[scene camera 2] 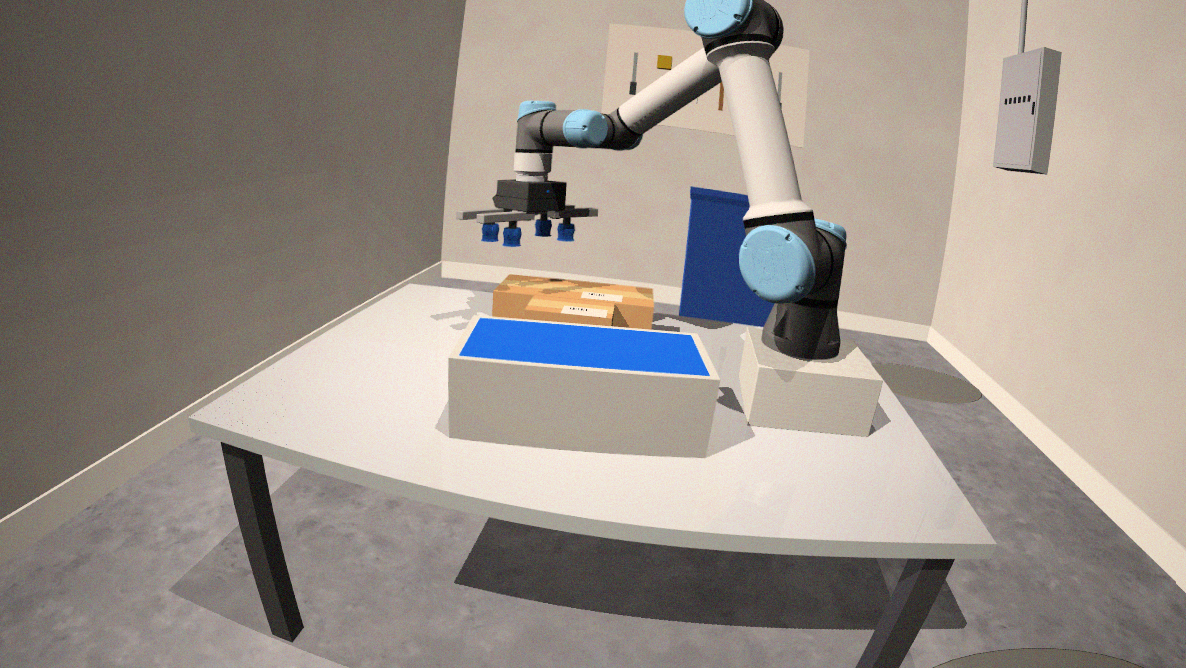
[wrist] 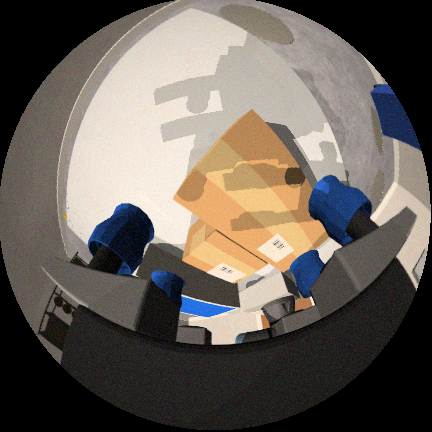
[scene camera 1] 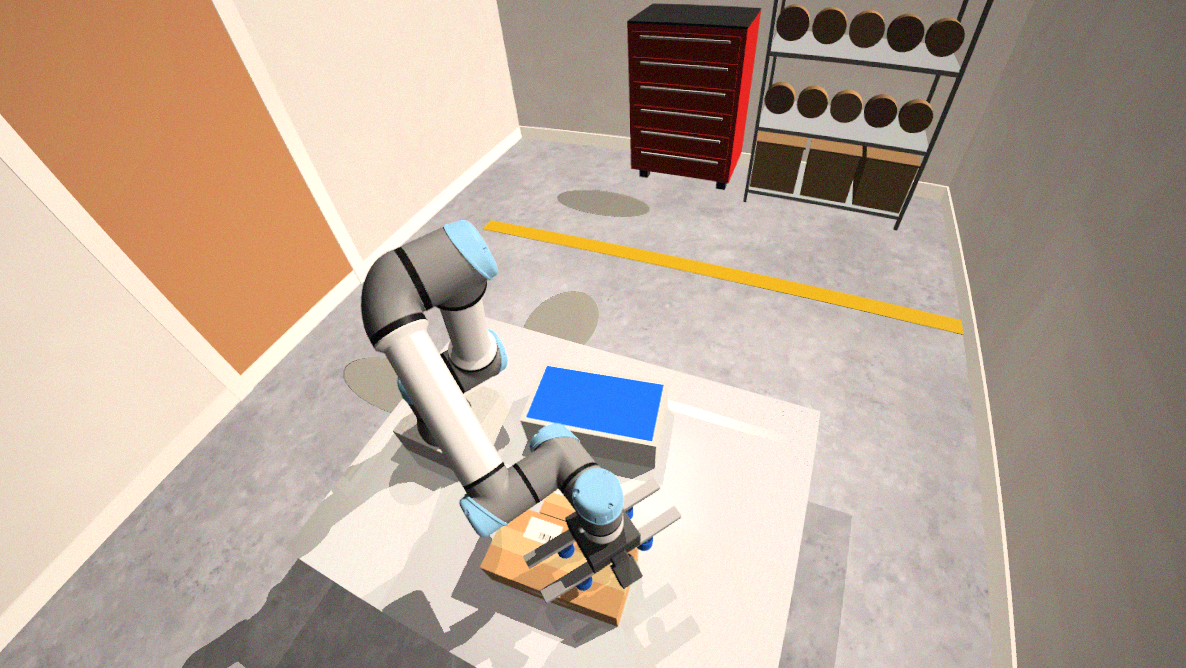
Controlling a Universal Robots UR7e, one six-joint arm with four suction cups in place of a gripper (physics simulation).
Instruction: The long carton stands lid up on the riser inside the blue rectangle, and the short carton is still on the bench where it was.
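Where they show: hand at its tool point: (scene camera 2: 528,239) (wrist: 236,252); arm's base at its link origin: (scene camera 2: 800,345) (wrist: 277,302).
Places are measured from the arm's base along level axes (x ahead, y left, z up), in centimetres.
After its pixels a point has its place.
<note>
The long carton (scene camera 1: 518,576) @[x 37.4, y -27.4, z -0.2 cm] (scene camera 2: 507,302) @[x 55.9, y -11.7, z -2.2 cm] (wrist: 252,200) @[x 50.6, y -19.2, z -0.1 cm] lies on the bench (scene camera 1: 738,514) @[x 78.7, y 7.1, z -10.2 cm] (scene camera 2: 348,373) @[x 77.9, y 16.6, z -10.2 cm] (wrist: 115,145) @[x 77.2, y -6.7, z -10.2 cm], its white label up. The short carton (scene camera 1: 556,504) @[x 38.0, y -9.5, z -0.2 cm] (scene camera 2: 543,307) @[x 47.0, y -3.7, z -0.1 cm] (wrist: 209,250) @[x 48.0, y -7.6, z -0.1 cm] is lower and stands close beside it, on the riser side; the arm partly hides it in scene camera 1. The riser (scene camera 1: 614,453) @[x 44.6, y 10.5, z -6.1 cm] (scene camera 2: 580,410) @[x 34.8, y 29.3, z -4.0 cm] (wrist: 192,275) @[x 39.3, y 9.8, z -5.7 cm] bears the blue rectangle (scene camera 1: 597,402) @[x 36.7, y 19.2, z 1.8 cm] (scene camera 2: 580,343) @[x 36.8, y 19.2, z 1.8 cm] (wrist: 204,306) @[x 30.5, y 13.8, z 1.8 cm], with no carton on it. My gripper (scene camera 1: 605,547) @[x 53.8, y -17.0, z 9.7 cm] (scene camera 2: 527,233) @[x 53.8, y -17.0, z 9.7 cm] (wrist: 232,247) @[x 53.8, y -17.0, z 9.7 cm] is open, its four blue cups hanging above the long carton, apart from it.
The arm's base stands on a pale block (scene camera 2: 809,398) @[x 0.1, y 14.3, z -4.3 cm] beside the riser. A red drawer cabinet (scene camera 1: 680,103) and a shelf rack (scene camera 1: 858,139) stand by the far wall in scene camera 1. A blue panel (scene camera 2: 713,257) stands behind the bench in scene camera 2.
</note>
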